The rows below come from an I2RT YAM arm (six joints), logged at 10 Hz.
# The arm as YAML. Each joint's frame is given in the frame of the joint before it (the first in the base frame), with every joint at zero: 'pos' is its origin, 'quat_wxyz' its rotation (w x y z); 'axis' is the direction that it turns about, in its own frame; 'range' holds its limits. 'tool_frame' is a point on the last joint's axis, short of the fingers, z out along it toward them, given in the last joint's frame.
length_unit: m
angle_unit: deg
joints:
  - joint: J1
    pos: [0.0, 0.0, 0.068]
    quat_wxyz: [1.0, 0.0, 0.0, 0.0]
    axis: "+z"
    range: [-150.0, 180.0]
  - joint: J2
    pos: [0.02, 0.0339, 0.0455]
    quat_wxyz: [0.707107, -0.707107, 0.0, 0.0]
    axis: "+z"
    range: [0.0, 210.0]
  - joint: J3
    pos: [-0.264, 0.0, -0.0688]
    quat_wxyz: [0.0, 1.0, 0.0, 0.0]
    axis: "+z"
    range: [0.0, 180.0]
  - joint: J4
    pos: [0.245, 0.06, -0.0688]
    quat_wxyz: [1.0, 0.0, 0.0, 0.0]
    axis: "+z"
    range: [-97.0, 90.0]
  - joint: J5
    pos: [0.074, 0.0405, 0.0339]
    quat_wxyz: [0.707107, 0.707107, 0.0, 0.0]
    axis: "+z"
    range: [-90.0, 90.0]
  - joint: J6
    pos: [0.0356, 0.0, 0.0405]
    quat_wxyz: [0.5, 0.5, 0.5, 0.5]
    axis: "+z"
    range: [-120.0, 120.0]
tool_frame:
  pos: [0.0, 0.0, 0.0]
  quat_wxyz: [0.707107, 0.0, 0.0, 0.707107]
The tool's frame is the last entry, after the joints.
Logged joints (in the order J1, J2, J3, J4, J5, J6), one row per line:
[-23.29, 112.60, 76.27, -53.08, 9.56, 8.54]
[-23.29, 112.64, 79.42, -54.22, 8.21, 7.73]
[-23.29, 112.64, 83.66, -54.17, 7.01, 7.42]
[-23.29, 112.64, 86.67, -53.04, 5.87, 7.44]
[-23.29, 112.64, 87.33, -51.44, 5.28, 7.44]
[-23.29, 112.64, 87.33, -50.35, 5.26, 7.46]
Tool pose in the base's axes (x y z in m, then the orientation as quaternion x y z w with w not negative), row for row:
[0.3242, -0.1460, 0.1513, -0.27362, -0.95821, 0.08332, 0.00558]
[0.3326, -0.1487, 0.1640, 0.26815, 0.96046, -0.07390, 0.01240]
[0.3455, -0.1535, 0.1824, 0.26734, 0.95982, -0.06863, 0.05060]
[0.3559, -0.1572, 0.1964, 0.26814, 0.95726, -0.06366, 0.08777]
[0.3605, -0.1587, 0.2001, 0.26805, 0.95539, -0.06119, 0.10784]
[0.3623, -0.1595, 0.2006, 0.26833, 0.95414, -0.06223, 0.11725]
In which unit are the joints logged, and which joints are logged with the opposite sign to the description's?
The joints are logged in degrees. Opposite sign: none.
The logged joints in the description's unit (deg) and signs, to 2 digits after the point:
[-23.29, 112.60, 76.27, -53.08, 9.56, 8.54]
[-23.29, 112.64, 79.42, -54.22, 8.21, 7.73]
[-23.29, 112.64, 83.66, -54.17, 7.01, 7.42]
[-23.29, 112.64, 86.67, -53.04, 5.87, 7.44]
[-23.29, 112.64, 87.33, -51.44, 5.28, 7.44]
[-23.29, 112.64, 87.33, -50.35, 5.26, 7.46]

